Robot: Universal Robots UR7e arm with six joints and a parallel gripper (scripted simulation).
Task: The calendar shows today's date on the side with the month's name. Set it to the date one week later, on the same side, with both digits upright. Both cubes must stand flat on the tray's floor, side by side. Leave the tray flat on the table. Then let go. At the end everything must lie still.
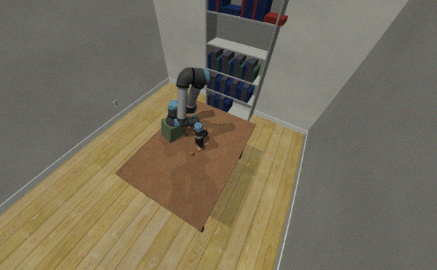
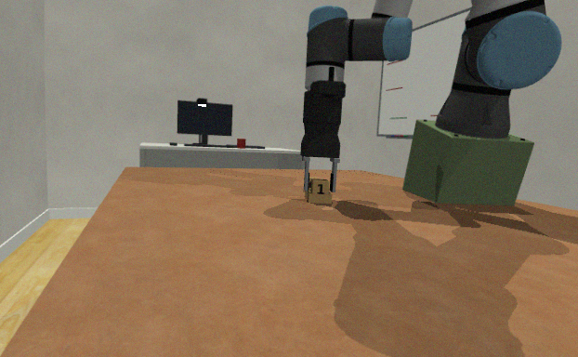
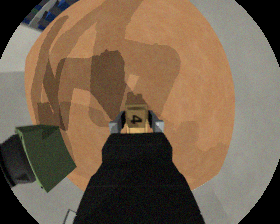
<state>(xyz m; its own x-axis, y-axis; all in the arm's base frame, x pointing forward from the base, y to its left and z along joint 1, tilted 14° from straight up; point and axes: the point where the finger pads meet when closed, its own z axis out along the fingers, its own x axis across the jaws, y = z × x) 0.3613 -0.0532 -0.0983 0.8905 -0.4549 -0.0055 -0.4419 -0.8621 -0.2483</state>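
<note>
Right now the wooden tray is 3 cm below my hand, 2 cm to the right of it and 1 cm behind it.
</note>
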